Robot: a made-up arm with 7 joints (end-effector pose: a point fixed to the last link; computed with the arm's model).
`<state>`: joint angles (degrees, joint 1 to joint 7).
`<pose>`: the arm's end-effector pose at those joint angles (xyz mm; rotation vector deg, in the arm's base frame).
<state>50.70 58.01 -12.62 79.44 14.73 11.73 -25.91</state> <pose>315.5 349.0 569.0 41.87 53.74 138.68</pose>
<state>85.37 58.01 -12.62 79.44 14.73 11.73 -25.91</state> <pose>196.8 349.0 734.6 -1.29 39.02 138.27</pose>
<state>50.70 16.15 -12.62 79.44 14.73 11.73 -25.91</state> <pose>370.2 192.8 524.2 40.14 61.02 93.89</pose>
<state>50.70 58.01 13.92 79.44 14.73 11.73 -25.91</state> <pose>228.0 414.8 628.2 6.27 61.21 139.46</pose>
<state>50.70 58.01 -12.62 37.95 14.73 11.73 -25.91</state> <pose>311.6 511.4 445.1 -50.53 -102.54 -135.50</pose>
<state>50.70 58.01 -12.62 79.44 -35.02 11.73 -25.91</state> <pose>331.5 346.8 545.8 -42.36 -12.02 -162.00</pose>
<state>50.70 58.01 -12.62 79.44 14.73 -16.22 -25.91</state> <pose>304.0 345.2 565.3 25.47 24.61 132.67</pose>
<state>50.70 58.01 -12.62 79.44 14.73 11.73 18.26</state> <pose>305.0 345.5 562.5 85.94 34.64 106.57</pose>
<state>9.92 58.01 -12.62 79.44 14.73 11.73 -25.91</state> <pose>306.8 349.0 330.9 94.24 67.32 124.21</pose>
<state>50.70 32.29 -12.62 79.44 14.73 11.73 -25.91</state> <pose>359.8 258.9 532.7 41.25 59.14 111.10</pose>
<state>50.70 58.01 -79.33 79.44 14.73 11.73 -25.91</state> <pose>333.5 232.1 295.3 123.55 23.36 107.28</pose>
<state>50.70 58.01 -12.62 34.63 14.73 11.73 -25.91</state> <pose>305.8 521.6 433.3 -49.92 -104.14 -131.49</pose>
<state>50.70 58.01 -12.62 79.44 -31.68 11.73 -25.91</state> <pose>330.5 346.2 547.3 -43.32 -15.42 -164.09</pose>
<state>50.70 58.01 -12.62 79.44 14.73 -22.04 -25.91</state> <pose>301.8 344.9 564.0 22.15 18.84 130.73</pose>
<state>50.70 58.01 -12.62 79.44 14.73 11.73 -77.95</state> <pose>317.7 359.5 579.5 -25.57 70.11 157.55</pose>
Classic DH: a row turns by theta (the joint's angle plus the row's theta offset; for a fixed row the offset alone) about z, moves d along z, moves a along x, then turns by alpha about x. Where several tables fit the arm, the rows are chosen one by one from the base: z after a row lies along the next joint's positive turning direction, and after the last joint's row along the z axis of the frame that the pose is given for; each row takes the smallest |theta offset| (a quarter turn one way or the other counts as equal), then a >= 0, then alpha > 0; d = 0 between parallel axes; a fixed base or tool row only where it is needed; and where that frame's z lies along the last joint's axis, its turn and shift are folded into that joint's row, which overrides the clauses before.
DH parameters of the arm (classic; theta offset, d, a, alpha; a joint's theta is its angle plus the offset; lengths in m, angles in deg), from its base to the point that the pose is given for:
base (fixed): 0 0.4616 -0.0091 90
joint 1: -90 -0.1785 0.0143 -90
joint 2: -90 0.0208 0.0111 90
joint 3: -90 -0.19 0.0143 -90
joint 4: 0 -0.0188 0.0248 90
joint 5: 0 -0.2725 -0.0113 90
joint 6: -90 0.0052 0.0025 -90
joint 7: 90 -0.0237 0.017 90
tool (fixed): 180 0.0012 0 0

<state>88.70 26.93 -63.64 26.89 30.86 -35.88 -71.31</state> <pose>435.7 284.3 561.8 -12.84 52.18 127.47</pose>
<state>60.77 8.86 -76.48 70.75 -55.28 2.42 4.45</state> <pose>320.9 -22.7 346.9 91.66 -77.40 106.32</pose>
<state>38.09 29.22 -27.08 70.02 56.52 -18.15 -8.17</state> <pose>375.7 241.5 384.6 39.38 61.38 60.73</pose>
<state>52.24 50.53 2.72 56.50 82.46 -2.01 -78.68</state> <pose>298.4 498.2 518.9 -46.47 133.36 60.69</pose>
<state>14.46 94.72 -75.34 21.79 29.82 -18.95 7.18</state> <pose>76.7 618.2 406.9 -119.86 -43.88 -51.63</pose>
